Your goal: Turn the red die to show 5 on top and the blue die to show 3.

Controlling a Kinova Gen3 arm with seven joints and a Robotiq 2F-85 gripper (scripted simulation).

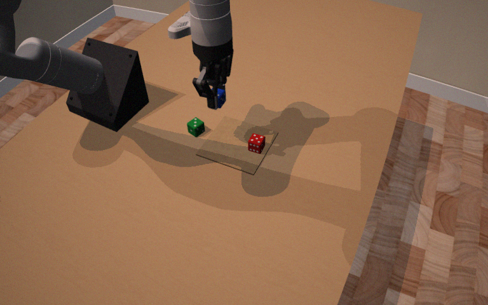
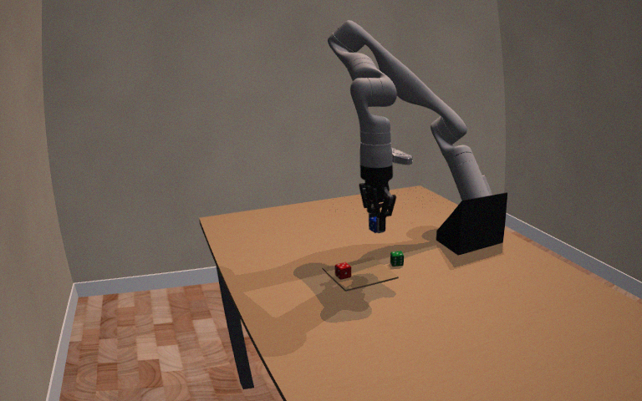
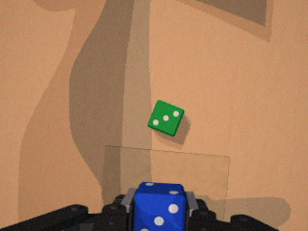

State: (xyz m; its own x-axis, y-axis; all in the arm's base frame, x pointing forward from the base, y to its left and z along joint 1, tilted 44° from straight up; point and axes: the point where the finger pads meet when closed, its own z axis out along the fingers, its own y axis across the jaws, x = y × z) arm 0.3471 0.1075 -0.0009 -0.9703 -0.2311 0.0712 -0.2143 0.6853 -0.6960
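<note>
Right now the thin tan mat is 40 mm ahead of my hand, 10 mm to the left of it and 120 mm below it. The rest, counted from my hand: blue die: right at my hand; red die: 90 mm ahead, 20 mm to the left, 100 mm below; green die: 60 mm behind, 10 mm to the right, 110 mm below.
</note>
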